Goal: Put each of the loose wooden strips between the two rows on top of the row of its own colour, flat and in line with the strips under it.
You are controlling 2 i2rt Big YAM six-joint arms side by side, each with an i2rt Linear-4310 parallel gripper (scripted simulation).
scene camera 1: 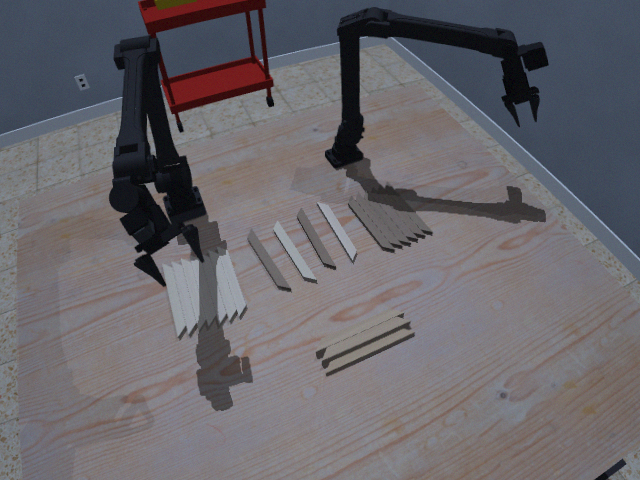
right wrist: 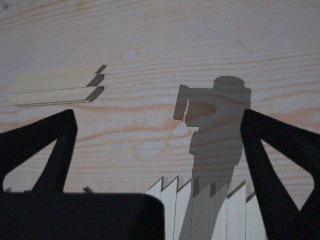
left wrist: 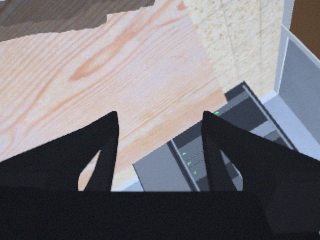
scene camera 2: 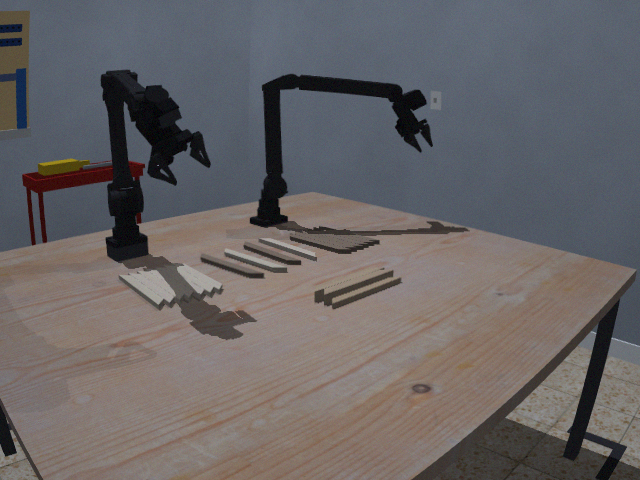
Labels:
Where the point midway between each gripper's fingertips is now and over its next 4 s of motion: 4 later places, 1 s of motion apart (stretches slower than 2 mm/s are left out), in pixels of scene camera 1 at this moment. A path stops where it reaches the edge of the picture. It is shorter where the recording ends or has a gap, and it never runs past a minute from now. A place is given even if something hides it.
My left gripper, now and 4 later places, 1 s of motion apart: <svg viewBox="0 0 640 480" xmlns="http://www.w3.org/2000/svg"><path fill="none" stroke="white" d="M527 124L529 188L419 245L304 255L266 258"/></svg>
My right gripper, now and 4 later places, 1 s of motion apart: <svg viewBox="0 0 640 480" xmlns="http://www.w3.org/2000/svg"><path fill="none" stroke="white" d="M184 274L195 240L202 222L216 200L228 198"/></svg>

